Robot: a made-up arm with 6 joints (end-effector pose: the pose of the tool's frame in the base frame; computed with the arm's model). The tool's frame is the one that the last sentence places. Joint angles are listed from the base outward.
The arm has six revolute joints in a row. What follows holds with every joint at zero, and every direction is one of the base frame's. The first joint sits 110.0 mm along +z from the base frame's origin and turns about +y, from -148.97 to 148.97 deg. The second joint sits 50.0 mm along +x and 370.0 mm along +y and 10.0 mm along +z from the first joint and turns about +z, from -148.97 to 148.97 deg. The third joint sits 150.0 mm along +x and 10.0 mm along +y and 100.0 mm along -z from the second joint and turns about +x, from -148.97 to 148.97 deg. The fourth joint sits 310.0 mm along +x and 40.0 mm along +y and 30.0 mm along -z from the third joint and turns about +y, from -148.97 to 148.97 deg. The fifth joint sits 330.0 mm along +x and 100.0 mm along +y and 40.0 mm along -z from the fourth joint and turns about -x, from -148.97 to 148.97 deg. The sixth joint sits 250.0 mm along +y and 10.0 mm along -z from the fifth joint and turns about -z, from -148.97 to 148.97 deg. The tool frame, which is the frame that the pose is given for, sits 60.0 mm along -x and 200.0 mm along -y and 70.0 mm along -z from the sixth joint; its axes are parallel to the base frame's.
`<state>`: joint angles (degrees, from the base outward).
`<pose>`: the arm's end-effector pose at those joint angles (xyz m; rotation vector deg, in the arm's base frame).
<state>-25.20 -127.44 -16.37 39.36 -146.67 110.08</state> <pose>-0.4271 -0.1511 -0.1005 -121.50 -3.80 -0.52</pose>
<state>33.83 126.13 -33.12 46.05 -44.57 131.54</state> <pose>-0.8254 0.7451 0.1776 -43.41 17.61 -22.54</pose>
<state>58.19 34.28 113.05 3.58 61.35 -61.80</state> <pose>0.4709 1.0349 -0.4429 95.49 25.97 53.69</pose>
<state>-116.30 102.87 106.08 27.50 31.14 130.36</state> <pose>-0.2714 0.7940 -0.4043 -25.16 -51.20 -33.19</pose>
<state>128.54 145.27 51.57 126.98 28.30 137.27</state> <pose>0.3342 0.1297 0.0903 43.35 19.74 94.44</pose>
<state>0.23 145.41 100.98 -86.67 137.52 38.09</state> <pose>-0.3301 0.7666 -0.0119 -38.98 -28.10 24.04</pose>
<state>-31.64 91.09 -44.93 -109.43 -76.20 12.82</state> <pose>-0.1559 0.7418 -0.1347 -26.20 20.10 -171.05</pose>
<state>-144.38 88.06 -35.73 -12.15 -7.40 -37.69</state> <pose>0.2004 1.2537 0.2788 154.12 77.11 -17.02</pose>
